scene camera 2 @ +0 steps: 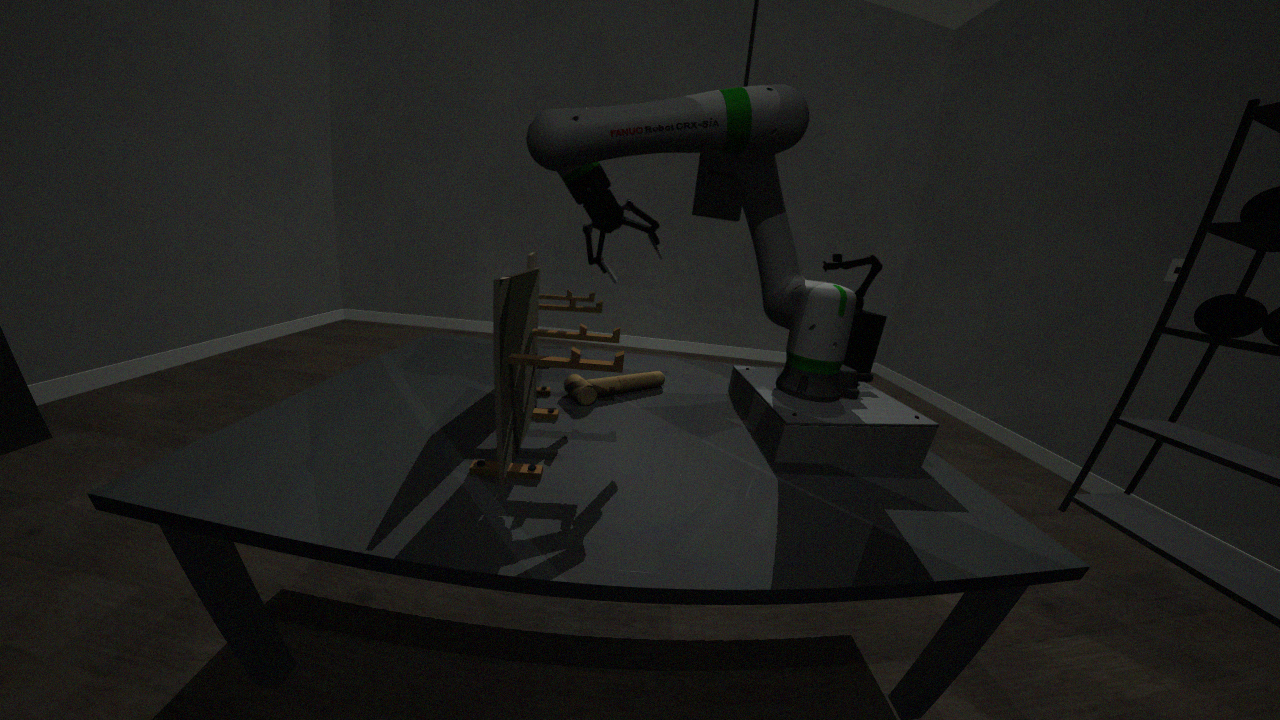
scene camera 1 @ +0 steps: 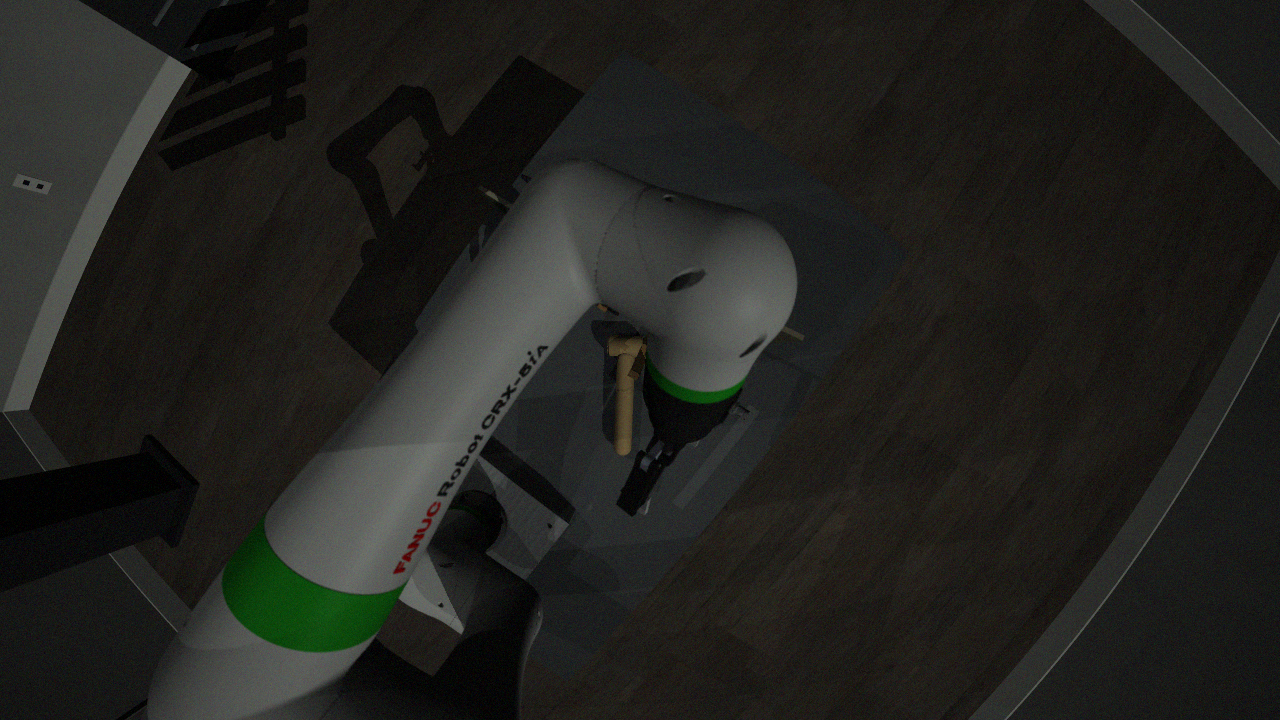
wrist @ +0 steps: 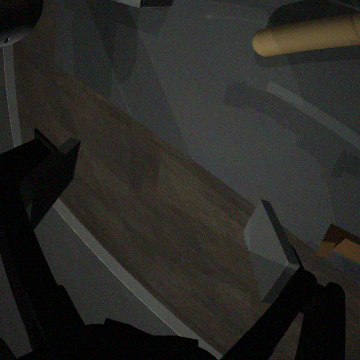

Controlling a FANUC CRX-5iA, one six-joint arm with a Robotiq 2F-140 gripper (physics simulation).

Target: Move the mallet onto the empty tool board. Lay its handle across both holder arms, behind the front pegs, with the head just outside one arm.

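Places are measured from the arm's base along level axes (x right, y down, z ahead), in centimetres.
Where they show: gripper, fingertip midpoint: [scene camera 2: 638,269] [scene camera 1: 664,472] [wrist: 165,188]; arm's base at its link origin: [scene camera 2: 807,389] [scene camera 1: 476,520].
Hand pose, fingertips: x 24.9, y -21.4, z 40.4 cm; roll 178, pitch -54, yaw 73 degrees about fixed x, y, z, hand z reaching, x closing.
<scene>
Things, the pixels of their top centre, and the offset from my fingertips. "*": a spot on its surface instead. Level surfaces: height alone.
- tan wooden mallet at its top centre: [wrist: 341,29] [scene camera 1: 623,397] [scene camera 2: 622,373] dz +2.3, dx -11.8, dy +25.3 cm
- upright tool board at a spot on its surface: [scene camera 2: 519,313] * dz +21.4, dx -39.9, dy +6.4 cm
- dark table at its surface level: dy +30.2 cm
The tan wooden mallet [scene camera 1: 623,402] [scene camera 2: 626,385] lies on the table, its head towards the tool boards. In the wrist view, part of its handle [wrist: 310,40] shows at the upper right. An upright tool board [scene camera 2: 519,313] stands left of the mallet in scene camera 2, with holder arms [scene camera 2: 590,363] [scene camera 2: 590,335] pointing towards the robot base. More holder arms [scene camera 2: 572,307] show behind; which board each belongs to is hard to tell. My gripper [scene camera 1: 637,505] [scene camera 2: 637,266] [wrist: 165,188] is open and empty, high above the table, beyond the mallet's handle end in scene camera 1.
The robot's grey base block [scene camera 2: 850,443] stands on the dark table [scene camera 2: 760,537] to the right in scene camera 2. Wooden board feet [scene camera 2: 519,469] rest on the table. My arm hides much of the boards in scene camera 1. A shelf rack [scene camera 2: 1199,449] stands beyond the table.
</scene>
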